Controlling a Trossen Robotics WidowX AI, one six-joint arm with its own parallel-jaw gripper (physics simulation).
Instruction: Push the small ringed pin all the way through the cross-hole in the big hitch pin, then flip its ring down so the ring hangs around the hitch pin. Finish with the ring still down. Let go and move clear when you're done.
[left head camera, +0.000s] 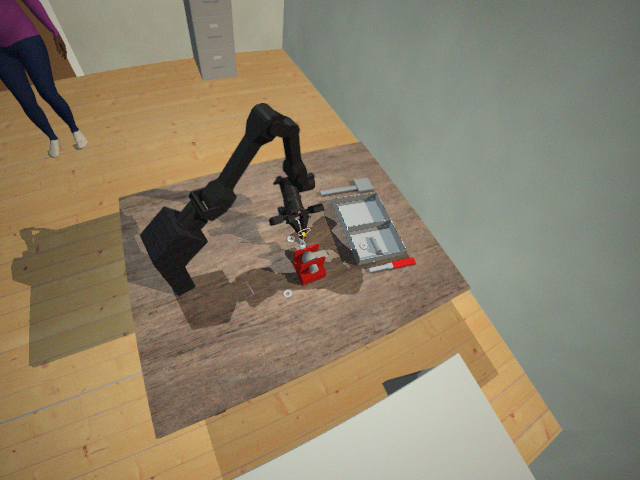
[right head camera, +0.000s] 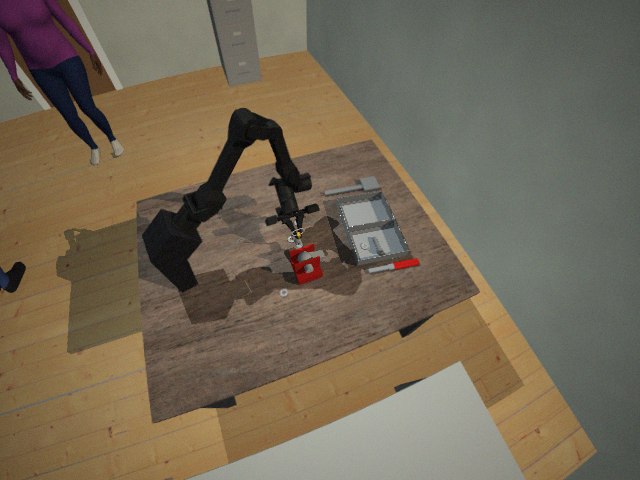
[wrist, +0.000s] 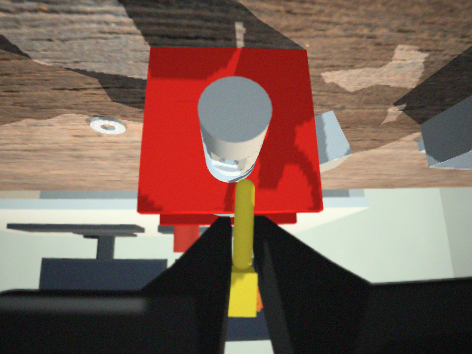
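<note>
The small ringed pin has a yellow shaft and a yellow block at its rear. My gripper is shut on it. In the wrist view the shaft points away from the fingers, and its tip appears just below the hitch pin's end. A thin pale loop shows around the fingertips in the head views. The big grey hitch pin passes through the red bracket. A notch-like opening shows near its end; whether the tip touches it cannot be told.
A grey two-compartment tray stands right of the bracket. A red-and-grey marker and a grey mallet-like tool lie near it. Washers lie near the bracket.
</note>
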